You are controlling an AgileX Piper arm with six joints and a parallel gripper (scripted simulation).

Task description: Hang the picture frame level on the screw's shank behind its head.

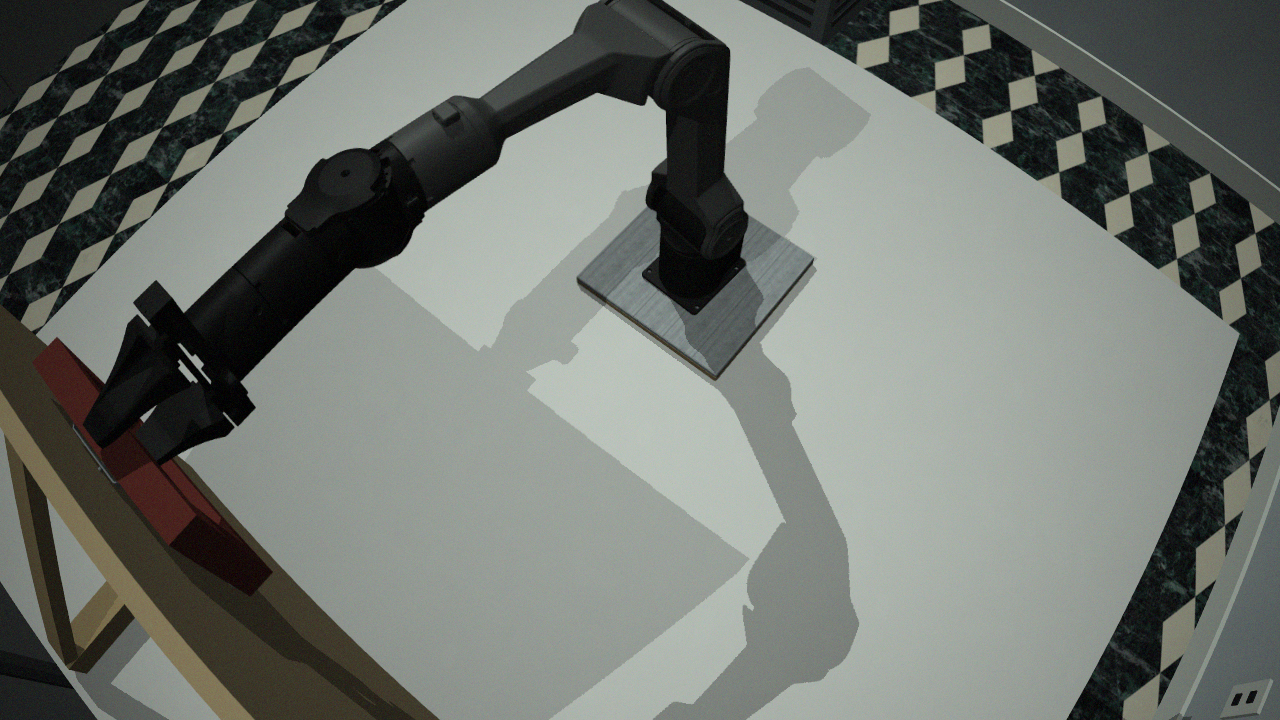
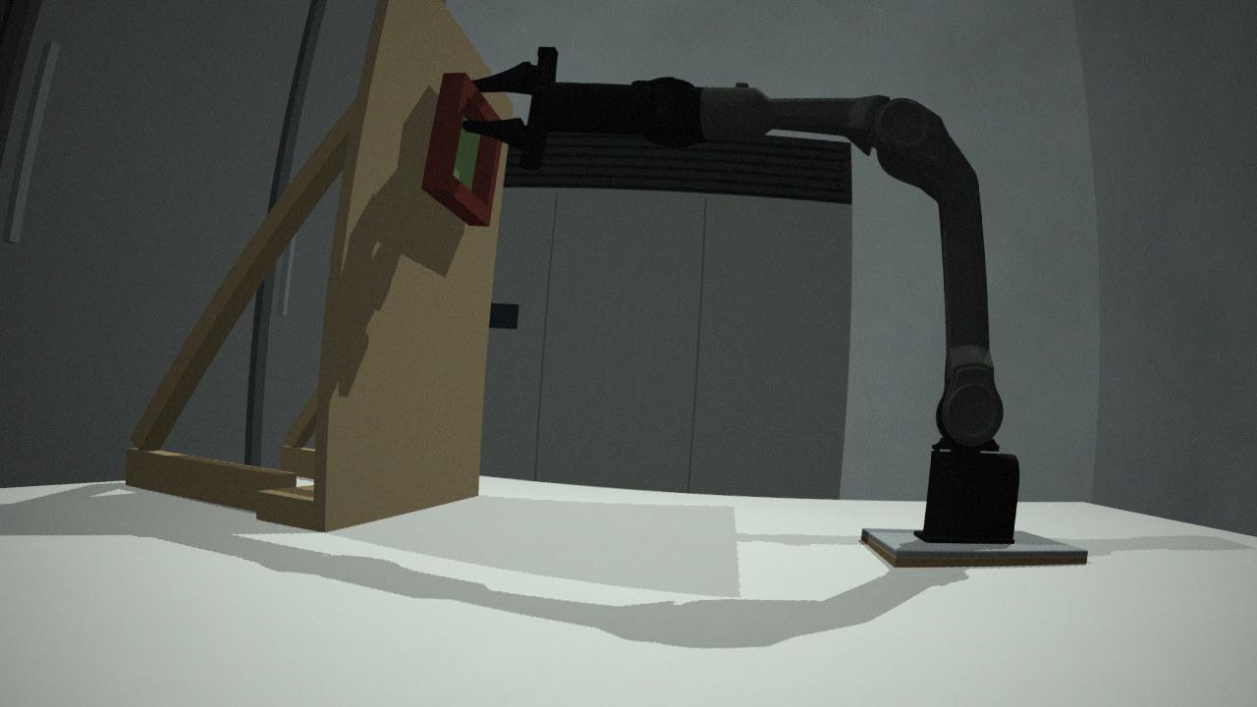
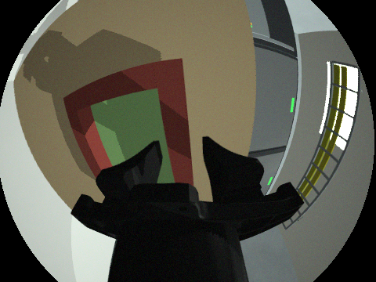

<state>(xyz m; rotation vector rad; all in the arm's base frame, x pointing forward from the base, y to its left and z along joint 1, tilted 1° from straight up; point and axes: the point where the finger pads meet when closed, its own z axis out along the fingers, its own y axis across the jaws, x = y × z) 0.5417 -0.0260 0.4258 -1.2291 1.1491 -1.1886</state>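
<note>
Now: hand 1 cm short of the picture frame, 1 cm to the left of it and 5 cm above it. From my hand the other things lie so: upright wooden board 3 cm ahead, 18 cm below.
</note>
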